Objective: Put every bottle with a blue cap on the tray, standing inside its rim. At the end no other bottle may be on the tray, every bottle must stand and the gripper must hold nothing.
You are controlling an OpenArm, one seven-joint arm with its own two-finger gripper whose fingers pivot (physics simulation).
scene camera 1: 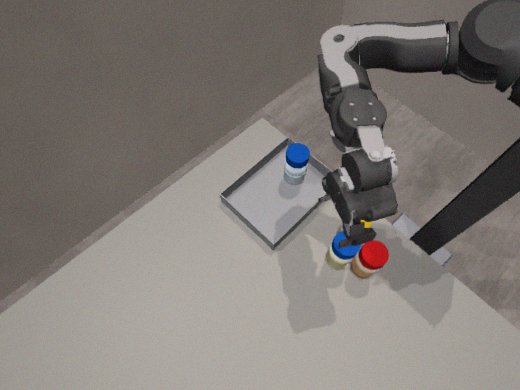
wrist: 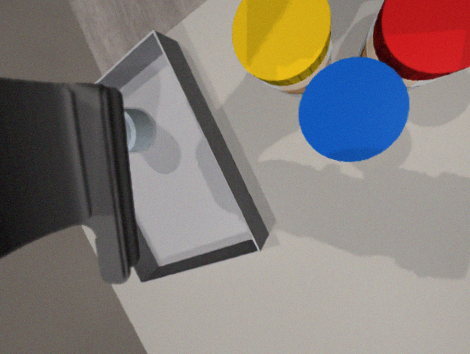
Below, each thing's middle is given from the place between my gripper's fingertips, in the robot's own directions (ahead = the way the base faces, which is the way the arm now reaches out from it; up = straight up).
I see my gripper 4 cm past the red-capped bottle (scene camera 1: pixel 373 255), 8 cm to the right of it and 14 cm above it. Round my hand: grey tray (scene camera 1: pixel 271 208): 3 cm behind, 18 cm to the right, 18 cm below; then blue-capped bottle (scene camera 1: pixel 297 155): 9 cm behind, 19 cm to the right, 14 cm below.
